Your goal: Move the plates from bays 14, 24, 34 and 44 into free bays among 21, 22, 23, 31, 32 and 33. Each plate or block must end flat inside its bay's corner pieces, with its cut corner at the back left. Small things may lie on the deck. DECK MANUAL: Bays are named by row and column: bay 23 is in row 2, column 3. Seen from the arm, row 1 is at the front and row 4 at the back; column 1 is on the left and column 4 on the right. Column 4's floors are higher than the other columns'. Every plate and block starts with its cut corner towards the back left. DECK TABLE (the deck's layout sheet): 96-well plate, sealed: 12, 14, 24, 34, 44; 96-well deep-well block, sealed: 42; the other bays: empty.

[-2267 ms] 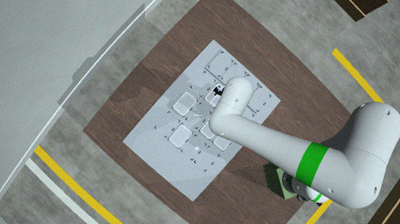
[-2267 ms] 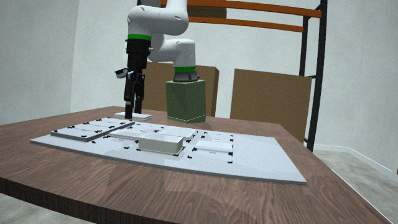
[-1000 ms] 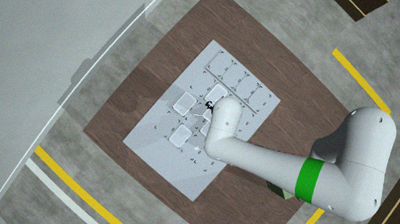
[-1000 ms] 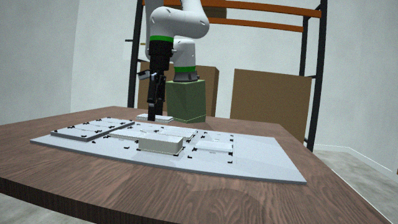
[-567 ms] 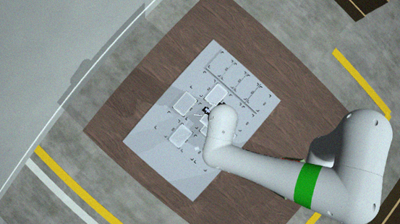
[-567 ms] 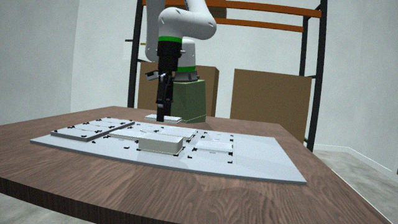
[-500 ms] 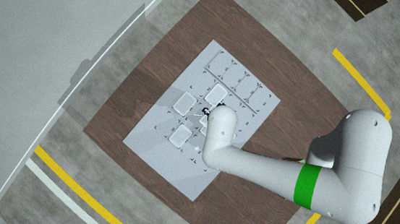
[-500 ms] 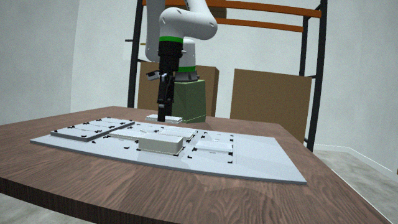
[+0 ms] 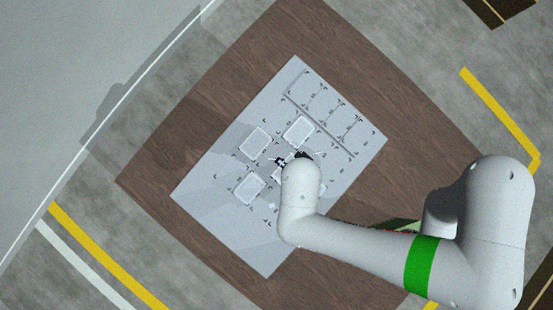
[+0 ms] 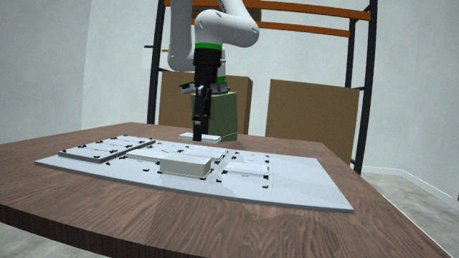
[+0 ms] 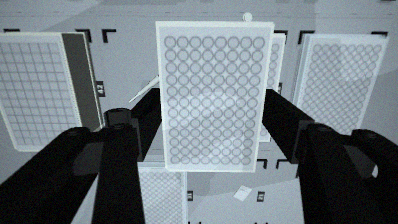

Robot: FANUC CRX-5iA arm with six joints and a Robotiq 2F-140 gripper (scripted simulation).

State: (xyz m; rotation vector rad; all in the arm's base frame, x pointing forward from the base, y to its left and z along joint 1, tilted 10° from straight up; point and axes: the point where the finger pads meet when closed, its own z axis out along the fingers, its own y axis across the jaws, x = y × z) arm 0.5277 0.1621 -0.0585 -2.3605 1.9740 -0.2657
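The white scrap lies 8 cm behind my hand, 15 cm to the left of it and 10 cm below it. Round my hand: sealed deep-well block: 17 cm ahead, 4 cm to the left, 8 cm below; then sealed plate: 14 cm behind, 2 cm to the right, 9 cm below; then round thing: 3 cm behind, 8 cm to the right, 10 cm below.
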